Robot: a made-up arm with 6 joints.
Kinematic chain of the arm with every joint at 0, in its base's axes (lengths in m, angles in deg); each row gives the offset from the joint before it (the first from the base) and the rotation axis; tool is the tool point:
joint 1: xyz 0 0 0.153 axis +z
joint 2: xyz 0 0.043 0 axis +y
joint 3: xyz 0 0 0.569 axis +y
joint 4: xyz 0 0 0.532 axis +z
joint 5: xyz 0 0 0 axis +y
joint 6: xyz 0 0 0.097 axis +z
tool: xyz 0 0 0
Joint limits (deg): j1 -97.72..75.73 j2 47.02..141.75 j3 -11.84..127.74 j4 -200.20..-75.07 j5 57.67..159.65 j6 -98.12..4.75
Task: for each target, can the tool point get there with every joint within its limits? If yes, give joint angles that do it. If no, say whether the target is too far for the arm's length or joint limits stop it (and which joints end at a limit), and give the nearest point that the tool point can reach.
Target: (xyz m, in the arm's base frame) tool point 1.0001 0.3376 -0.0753
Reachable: yes | joints 16.74 99.39 16.36 -175.21 107.14 -36.12
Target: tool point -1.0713 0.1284 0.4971
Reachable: no: joint limits stop it (at a limit: joint 2, joint 3, joint 4, joint 5) | nearest point -0.2329 0.0279 -0.2779 | short by 1.146 m
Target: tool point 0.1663 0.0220 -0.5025
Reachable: yes | joints -5.16 112.30 116.51 -176.21 71.66 -26.31
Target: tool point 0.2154 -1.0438 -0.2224
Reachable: yes | joints -79.54 112.79 2.59 -167.30 76.14 -23.39
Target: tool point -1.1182 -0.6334 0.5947
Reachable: no: too far | nearest point -0.1770 -0.9122 0.6170 | short by 0.982 m
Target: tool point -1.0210 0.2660 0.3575
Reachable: no: joint limits stop it (at a limit: joint 2, joint 3, joint 4, joint 5) | nearest point -0.2270 0.0591 -0.2779 | short by 1.038 m
